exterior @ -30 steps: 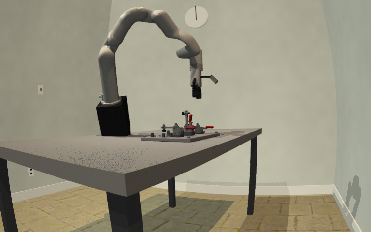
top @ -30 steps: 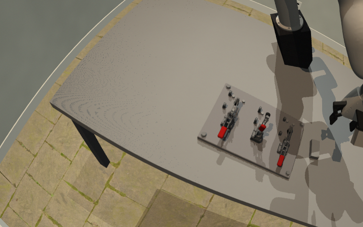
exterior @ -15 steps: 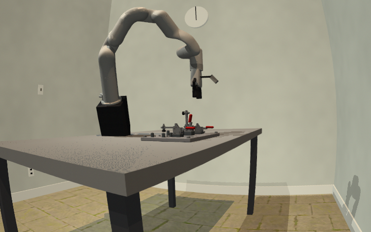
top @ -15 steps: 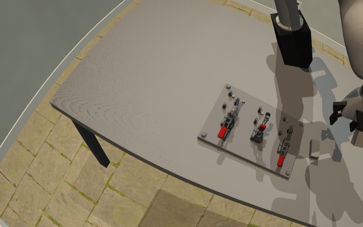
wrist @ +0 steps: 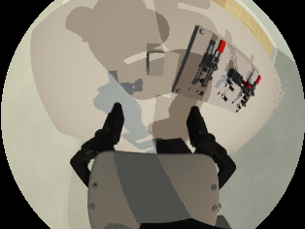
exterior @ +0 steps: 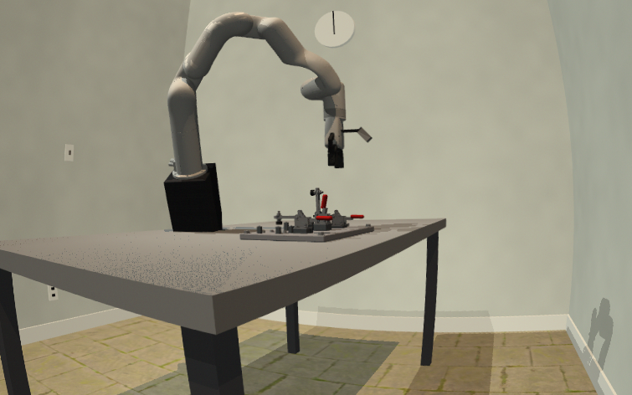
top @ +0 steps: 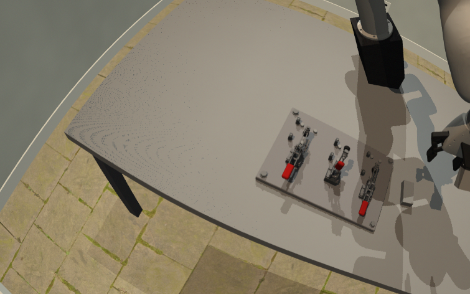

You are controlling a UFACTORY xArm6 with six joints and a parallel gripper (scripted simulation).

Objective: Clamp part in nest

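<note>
My hand is 200 mm above the grey part. Also, from my hand: toggle clamp (360 mm to the right, 160 mm below, 20 mm ahead); then fixture plate (250 mm to the right, 210 mm below, 10 mm ahead).
</note>
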